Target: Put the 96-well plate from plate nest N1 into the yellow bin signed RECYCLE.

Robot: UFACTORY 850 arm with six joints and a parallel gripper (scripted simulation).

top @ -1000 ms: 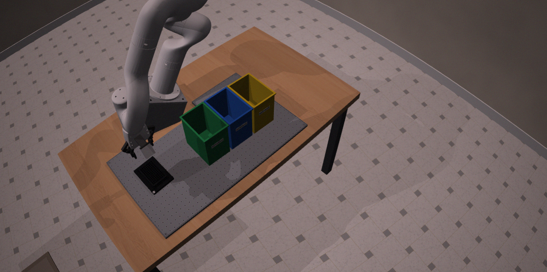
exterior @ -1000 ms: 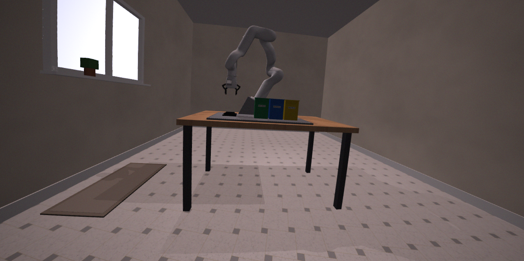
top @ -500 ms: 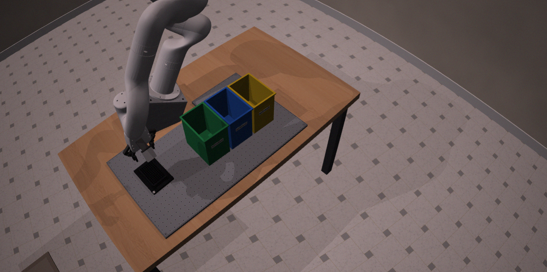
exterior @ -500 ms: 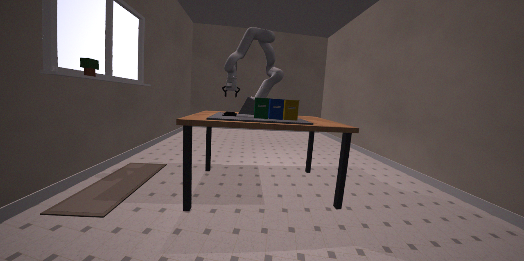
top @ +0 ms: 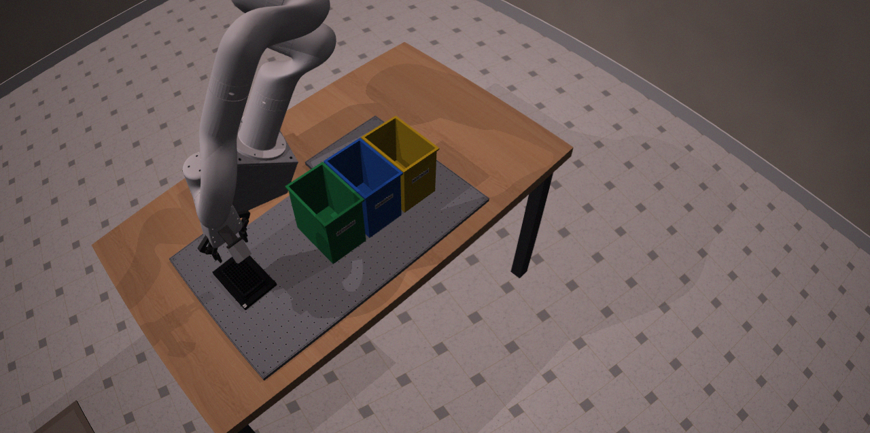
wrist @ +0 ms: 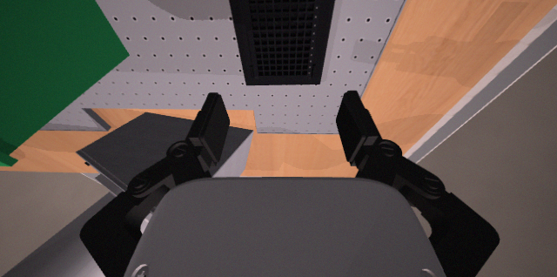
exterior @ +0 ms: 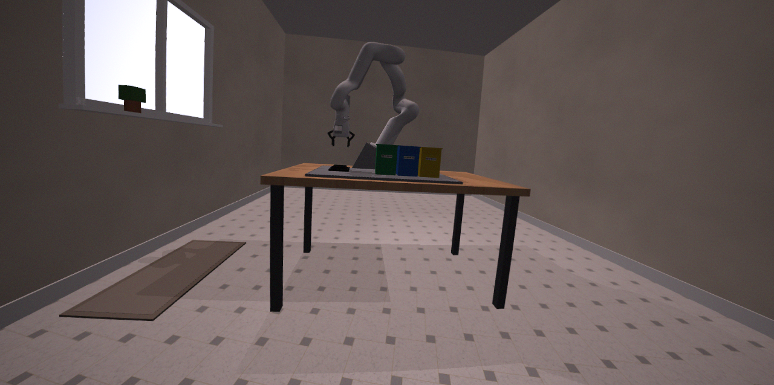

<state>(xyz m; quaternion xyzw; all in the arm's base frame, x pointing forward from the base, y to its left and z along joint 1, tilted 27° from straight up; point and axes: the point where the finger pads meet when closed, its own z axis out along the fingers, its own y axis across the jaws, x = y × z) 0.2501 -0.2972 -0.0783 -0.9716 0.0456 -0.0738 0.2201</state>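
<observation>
Right now the black 96-well plate is 14 cm below my hand. The rest, counted from my hand: black plate nest 15 cm below; green bin 8 cm ahead, 28 cm to the left, 7 cm below; blue bin 9 cm ahead, 41 cm to the left, 7 cm below.
</observation>
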